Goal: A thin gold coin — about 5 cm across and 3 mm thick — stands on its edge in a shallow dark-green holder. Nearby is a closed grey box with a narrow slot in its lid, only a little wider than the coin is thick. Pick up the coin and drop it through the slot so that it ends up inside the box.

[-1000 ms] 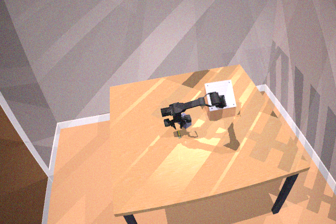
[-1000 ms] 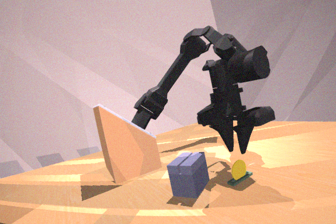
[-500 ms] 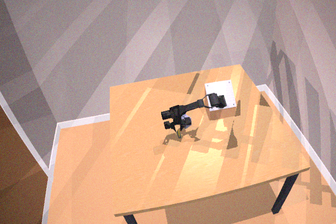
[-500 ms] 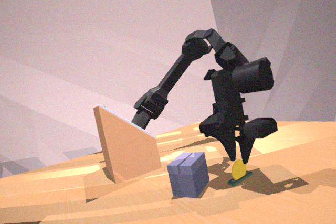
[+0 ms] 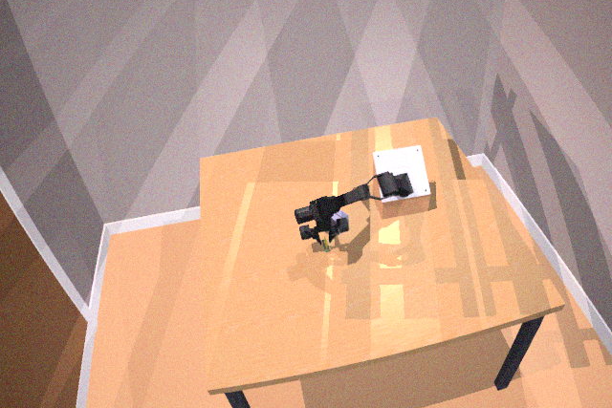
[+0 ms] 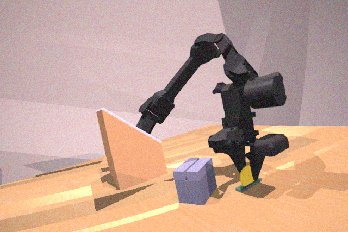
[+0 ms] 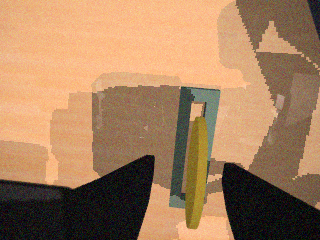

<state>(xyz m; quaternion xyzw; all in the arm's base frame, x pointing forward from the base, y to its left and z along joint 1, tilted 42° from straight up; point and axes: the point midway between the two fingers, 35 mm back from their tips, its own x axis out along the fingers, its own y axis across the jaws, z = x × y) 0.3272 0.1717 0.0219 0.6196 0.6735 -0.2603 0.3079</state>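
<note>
The gold coin lies right at my gripper tip.
</note>
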